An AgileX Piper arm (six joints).
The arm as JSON. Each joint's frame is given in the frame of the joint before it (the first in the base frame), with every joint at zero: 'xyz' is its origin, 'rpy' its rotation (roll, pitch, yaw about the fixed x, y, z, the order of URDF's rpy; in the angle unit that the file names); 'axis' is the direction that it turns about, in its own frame. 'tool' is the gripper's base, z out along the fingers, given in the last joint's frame.
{
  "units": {
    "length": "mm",
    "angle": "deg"
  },
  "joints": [
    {
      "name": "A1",
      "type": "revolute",
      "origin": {
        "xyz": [
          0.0,
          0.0,
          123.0
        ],
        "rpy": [
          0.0,
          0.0,
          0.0
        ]
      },
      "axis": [
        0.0,
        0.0,
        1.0
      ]
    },
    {
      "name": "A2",
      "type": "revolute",
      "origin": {
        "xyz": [
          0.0,
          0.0,
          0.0
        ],
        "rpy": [
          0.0,
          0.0,
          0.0
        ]
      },
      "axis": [
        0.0,
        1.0,
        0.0
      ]
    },
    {
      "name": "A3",
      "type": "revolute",
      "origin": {
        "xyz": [
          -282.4,
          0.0,
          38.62
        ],
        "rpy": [
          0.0,
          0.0,
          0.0
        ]
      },
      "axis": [
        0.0,
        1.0,
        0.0
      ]
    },
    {
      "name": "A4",
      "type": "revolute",
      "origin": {
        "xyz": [
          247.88,
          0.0,
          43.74
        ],
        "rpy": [
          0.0,
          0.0,
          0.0
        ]
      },
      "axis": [
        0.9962,
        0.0,
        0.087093
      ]
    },
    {
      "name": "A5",
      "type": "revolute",
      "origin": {
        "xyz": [
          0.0,
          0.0,
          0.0
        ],
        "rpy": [
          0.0,
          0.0,
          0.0
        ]
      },
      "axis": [
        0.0,
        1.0,
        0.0
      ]
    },
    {
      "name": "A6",
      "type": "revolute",
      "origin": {
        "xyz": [
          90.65,
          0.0,
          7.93
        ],
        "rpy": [
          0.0,
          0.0,
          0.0
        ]
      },
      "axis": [
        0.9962,
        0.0,
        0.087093
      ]
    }
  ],
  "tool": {
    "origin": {
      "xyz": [
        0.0,
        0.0,
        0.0
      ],
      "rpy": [
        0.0,
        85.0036,
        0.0
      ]
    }
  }
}
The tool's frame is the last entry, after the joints.
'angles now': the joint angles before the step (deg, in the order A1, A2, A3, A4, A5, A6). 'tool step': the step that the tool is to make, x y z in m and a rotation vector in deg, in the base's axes. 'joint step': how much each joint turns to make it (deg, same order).
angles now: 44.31, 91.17, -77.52, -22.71, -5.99, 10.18
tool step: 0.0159, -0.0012, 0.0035, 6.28, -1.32, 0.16
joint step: -2.29, 2.24, -1.50, 0.38, -6.69, 2.90
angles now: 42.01, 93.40, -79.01, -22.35, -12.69, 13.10
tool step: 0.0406, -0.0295, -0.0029, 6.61, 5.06, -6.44
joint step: -6.89, 2.60, -2.27, 1.76, -1.13, 6.55
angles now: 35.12, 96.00, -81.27, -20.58, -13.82, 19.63
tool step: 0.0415, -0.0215, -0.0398, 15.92, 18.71, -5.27
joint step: -5.48, 5.42, 0.01, 0.42, 0.00, 23.11
